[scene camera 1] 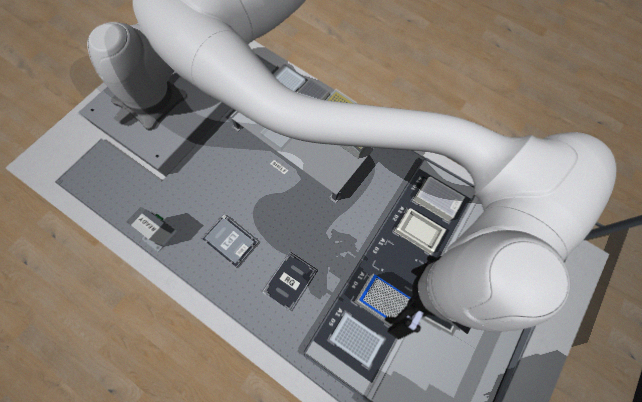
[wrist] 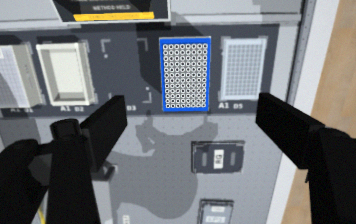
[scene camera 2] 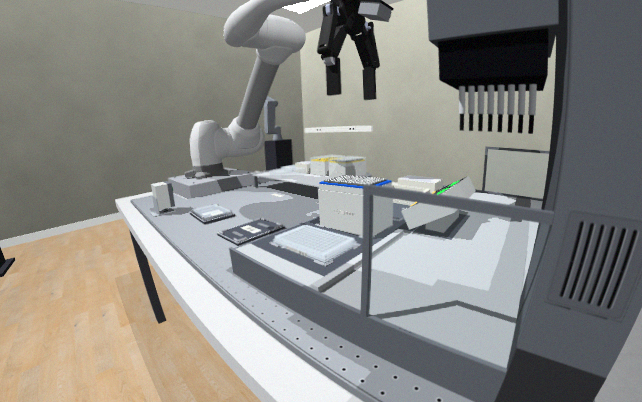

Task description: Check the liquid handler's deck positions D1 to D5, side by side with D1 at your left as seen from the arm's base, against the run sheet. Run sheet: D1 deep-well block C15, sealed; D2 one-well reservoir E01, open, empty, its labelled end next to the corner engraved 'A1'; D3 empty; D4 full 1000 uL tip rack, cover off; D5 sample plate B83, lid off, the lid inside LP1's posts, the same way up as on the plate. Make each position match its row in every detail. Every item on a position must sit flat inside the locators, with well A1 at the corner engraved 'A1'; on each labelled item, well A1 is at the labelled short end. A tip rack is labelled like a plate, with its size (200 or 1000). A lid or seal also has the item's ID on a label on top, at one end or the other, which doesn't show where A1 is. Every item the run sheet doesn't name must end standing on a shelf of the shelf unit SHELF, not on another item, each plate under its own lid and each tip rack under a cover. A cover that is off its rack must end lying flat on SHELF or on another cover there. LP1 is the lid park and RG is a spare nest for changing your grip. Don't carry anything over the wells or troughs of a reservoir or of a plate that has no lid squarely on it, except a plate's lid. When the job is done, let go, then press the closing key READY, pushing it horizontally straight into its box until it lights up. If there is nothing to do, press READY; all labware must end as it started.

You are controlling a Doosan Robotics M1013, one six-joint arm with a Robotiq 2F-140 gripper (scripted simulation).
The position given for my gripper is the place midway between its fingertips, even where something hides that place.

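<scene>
You've got my gripper showing at this spot (scene camera 2: 353,97), and the wrist view (wrist: 191,109) has the gripper too. There's a blue-rimmed tip rack (scene camera 2: 341,198), and I can also see that rack in scene camera 1 (scene camera 1: 378,297) and in the wrist view (wrist: 185,61). Then there's a cream reservoir (scene camera 1: 414,227), with the wrist view (wrist: 67,74) showing the reservoir as well, and a deep-well block (scene camera 1: 436,197).
</scene>
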